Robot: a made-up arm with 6 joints. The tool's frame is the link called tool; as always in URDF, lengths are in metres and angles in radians. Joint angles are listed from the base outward.
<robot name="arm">
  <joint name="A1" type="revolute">
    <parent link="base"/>
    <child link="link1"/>
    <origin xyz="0 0 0.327" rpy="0 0 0"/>
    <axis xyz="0 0 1"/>
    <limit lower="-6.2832" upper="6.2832"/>
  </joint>
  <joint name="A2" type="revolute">
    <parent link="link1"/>
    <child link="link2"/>
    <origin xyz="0 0 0" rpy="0 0 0"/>
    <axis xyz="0 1 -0.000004"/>
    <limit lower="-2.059" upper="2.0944"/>
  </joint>
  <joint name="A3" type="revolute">
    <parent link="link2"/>
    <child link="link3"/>
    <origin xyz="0.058 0 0.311" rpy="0 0 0"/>
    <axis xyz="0 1 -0.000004"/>
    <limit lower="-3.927" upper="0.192"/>
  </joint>
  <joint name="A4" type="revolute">
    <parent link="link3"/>
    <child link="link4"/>
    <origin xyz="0.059 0 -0.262" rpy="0 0 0"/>
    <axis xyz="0 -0.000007 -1"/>
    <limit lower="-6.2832" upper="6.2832"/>
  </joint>
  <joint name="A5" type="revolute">
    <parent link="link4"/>
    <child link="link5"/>
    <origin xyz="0 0 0" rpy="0 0 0"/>
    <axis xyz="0 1 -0.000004"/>
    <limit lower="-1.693" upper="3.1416"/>
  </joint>
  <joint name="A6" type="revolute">
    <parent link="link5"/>
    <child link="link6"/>
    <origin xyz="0.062 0 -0.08" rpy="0 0 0"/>
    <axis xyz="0 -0.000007 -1"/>
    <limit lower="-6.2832" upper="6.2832"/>
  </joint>
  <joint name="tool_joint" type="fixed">
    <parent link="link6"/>
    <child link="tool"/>
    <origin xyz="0 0 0" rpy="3.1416 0 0"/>
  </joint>
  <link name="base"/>
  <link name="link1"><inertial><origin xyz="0.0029 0.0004 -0.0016"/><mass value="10.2"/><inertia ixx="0.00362" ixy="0" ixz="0" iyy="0.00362" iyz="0" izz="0.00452"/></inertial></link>
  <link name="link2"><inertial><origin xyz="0.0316 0.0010 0.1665"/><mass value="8.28"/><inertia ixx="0.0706" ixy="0" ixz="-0.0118" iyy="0.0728" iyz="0" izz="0.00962"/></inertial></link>
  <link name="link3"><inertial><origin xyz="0.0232 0.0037 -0.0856"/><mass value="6.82"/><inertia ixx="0.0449" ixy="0" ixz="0.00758" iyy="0.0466" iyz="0" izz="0.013"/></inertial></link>
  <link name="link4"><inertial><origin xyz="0.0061 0.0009 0.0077"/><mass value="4.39"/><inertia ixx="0.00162" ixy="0" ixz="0" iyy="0.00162" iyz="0" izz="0.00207"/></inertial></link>
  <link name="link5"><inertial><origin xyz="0.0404 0.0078 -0.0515"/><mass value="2.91"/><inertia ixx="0.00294" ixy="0" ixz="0.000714" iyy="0.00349" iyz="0" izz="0.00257"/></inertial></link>
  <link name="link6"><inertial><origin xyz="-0.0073 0.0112 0.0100"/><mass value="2.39"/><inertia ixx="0.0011" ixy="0" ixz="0" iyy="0.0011" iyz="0" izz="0.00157"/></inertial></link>
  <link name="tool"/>
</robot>
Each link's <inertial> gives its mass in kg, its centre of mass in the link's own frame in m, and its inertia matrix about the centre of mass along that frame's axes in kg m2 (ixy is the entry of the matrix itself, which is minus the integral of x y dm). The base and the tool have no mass. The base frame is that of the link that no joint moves.
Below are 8 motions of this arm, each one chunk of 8 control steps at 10 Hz.
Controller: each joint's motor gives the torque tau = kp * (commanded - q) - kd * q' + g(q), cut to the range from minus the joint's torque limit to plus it. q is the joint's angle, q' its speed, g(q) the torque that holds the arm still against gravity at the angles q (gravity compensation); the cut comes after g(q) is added. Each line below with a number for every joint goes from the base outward.
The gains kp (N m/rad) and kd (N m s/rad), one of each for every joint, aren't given. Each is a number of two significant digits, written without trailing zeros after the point. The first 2 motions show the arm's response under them.
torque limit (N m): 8.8 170 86 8.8 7.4 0.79
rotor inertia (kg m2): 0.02 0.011 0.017 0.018 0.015 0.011
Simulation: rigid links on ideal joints. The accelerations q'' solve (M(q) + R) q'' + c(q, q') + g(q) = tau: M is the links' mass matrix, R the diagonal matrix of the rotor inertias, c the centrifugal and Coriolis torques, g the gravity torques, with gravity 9.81 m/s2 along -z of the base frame. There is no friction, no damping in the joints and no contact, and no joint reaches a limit. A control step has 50 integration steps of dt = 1/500 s. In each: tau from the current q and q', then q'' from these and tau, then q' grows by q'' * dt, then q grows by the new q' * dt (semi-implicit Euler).
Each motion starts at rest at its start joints. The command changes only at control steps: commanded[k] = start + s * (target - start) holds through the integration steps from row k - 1 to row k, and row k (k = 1, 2, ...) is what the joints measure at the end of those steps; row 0 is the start. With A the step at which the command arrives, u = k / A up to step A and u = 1 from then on. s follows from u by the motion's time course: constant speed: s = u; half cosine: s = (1 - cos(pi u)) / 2; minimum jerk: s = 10 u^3 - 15 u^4 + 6 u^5; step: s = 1 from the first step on.
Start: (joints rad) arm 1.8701 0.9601 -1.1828 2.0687 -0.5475 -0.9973
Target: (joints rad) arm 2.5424 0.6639 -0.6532 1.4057 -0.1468 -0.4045
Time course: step
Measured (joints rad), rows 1 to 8:
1: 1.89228 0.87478 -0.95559 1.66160 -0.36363 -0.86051
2: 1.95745 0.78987 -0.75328 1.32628 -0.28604 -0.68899
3: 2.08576 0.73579 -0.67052 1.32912 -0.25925 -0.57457
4: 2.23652 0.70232 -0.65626 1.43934 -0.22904 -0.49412
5: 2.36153 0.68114 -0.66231 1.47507 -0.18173 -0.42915
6: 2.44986 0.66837 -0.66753 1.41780 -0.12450 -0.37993
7: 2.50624 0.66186 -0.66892 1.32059 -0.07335 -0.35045
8: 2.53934 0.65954 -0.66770 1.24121 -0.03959 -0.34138
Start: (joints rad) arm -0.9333 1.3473 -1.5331 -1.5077 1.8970 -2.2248
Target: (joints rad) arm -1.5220 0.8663 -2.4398 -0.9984 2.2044 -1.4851
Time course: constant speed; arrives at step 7
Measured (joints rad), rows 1 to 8:
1: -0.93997 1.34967 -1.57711 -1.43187 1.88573 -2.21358
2: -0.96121 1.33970 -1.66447 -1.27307 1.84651 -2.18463
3: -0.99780 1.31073 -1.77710 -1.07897 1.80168 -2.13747
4: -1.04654 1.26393 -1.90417 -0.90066 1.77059 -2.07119
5: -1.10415 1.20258 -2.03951 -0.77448 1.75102 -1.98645
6: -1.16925 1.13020 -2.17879 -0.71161 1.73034 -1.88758
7: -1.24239 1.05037 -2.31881 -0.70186 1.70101 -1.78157
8: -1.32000 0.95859 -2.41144 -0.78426 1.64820 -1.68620
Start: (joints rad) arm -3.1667 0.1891 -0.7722 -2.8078 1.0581 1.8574
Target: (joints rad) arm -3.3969 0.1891 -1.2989 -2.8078 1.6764 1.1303
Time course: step
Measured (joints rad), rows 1 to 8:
1: -3.19914 0.21764 -0.94166 -2.75688 0.77957 1.78188
2: -3.24092 0.24156 -1.13842 -2.71394 0.72766 1.64992
3: -3.27639 0.23910 -1.24687 -2.72505 1.02356 1.52383
4: -3.31509 0.22483 -1.30057 -2.79277 1.41793 1.41055
5: -3.35488 0.20290 -1.32712 -2.85722 1.74824 1.30340
6: -3.38558 0.17748 -1.33705 -2.87873 1.96642 1.20471
7: -3.40361 0.15645 -1.33730 -2.85981 2.08024 1.11998
8: -3.41171 0.14484 -1.33284 -2.82176 2.11016 1.05440

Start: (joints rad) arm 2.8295 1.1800 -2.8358 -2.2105 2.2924 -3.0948
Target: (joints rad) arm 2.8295 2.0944 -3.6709 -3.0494 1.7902 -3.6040
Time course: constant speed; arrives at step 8
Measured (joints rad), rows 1 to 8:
1: 2.82919 1.20946 -2.90037 -2.22342 2.26635 -3.10635
2: 2.82741 1.26268 -2.99493 -2.29277 2.22819 -3.13697
3: 2.82416 1.33536 -3.09896 -2.42304 2.18229 -3.18489
4: 2.82041 1.42426 -3.20387 -2.58959 2.13070 -3.24408
5: 2.81778 1.52646 -3.30629 -2.75804 2.07416 -3.30806
6: 2.81756 1.63943 -3.40512 -2.90153 2.01020 -3.37249
7: 2.81996 1.76071 -3.50060 -3.00966 1.93449 -3.43618
8: 2.82412 1.88754 -3.59400 -3.08796 1.84445 -3.50013

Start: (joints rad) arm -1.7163 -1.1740 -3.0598 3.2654 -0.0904 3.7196
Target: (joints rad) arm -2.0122 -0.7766 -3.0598 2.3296 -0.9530 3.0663
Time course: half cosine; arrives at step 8
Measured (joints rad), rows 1 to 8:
1: -1.71722 -1.17201 -3.06249 3.25742 -0.09149 3.71959
2: -1.72182 -1.16381 -3.07063 3.21921 -0.09688 3.71864
3: -1.73385 -1.14516 -3.08254 3.12597 -0.11378 3.71251
4: -1.75654 -1.11276 -3.09377 2.96614 -0.15530 3.69223
5: -1.79163 -1.06510 -3.09917 2.75092 -0.23740 3.64528
6: -1.83782 -1.00338 -3.09514 2.51859 -0.36833 3.55997
7: -1.88967 -0.93292 -3.08195 2.32629 -0.53477 3.43429
8: -1.93879 -0.86378 -3.06342 2.22824 -0.70191 3.28394

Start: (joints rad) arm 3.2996 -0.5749 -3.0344 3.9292 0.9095 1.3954
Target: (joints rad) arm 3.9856 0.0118 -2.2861 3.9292 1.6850 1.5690
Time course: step
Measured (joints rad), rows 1 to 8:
1: 3.31073 -0.59363 -2.80447 3.79642 1.29693 1.48958
2: 3.46434 -0.50123 -2.61736 3.52401 1.78694 1.62823
3: 3.67834 -0.36362 -2.48501 3.54801 2.08992 1.71840
4: 3.77444 -0.21800 -2.38582 3.89142 2.07533 1.75430
5: 3.82652 -0.08353 -2.30907 4.24294 1.80873 1.73843
6: 3.86292 0.03225 -2.24728 4.49290 1.47557 1.67965
7: 3.89958 0.12383 -2.20046 4.59328 1.22726 1.59891
8: 3.93652 0.18335 -2.17328 4.53694 1.10669 1.51951

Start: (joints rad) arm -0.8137 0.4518 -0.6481 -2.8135 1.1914 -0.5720
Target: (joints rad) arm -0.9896 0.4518 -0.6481 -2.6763 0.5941 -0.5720
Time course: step
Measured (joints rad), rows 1 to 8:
1: -0.83671 0.44932 -0.65683 -2.82170 1.08486 -0.58775
2: -0.87829 0.44739 -0.66223 -2.80191 0.91733 -0.61240
3: -0.91881 0.44816 -0.65783 -2.74438 0.77552 -0.62466
4: -0.95059 0.45068 -0.64945 -2.68376 0.66985 -0.61617
5: -0.97134 0.45338 -0.64276 -2.64882 0.59624 -0.59124
6: -0.98263 0.45511 -0.63985 -2.64298 0.55130 -0.56109
7: -0.98773 0.45557 -0.64009 -2.65395 0.53176 -0.53621
8: -0.98957 0.45508 -0.64198 -2.66824 0.53243 -0.52236

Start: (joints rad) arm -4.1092 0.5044 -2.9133 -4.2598 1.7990 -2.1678
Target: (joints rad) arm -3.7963 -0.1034 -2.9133 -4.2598 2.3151 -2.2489
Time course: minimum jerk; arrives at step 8
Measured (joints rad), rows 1 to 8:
1: -4.10870 0.50307 -2.91168 -4.26138 1.79894 -2.16799
2: -4.10494 0.49401 -2.90262 -4.27406 1.79800 -2.16966
3: -4.09266 0.46804 -2.88445 -4.31700 1.79444 -2.17618
4: -4.06592 0.41774 -2.86251 -4.40532 1.79225 -2.19266
5: -4.02077 0.34150 -2.84616 -4.53282 1.80676 -2.22364
6: -3.95980 0.24517 -2.84406 -4.65851 1.85933 -2.26918
7: -3.89878 0.14046 -2.85984 -4.71058 1.95415 -2.32138
8: -3.85856 0.04017 -2.88926 -4.63112 2.05779 -2.36522

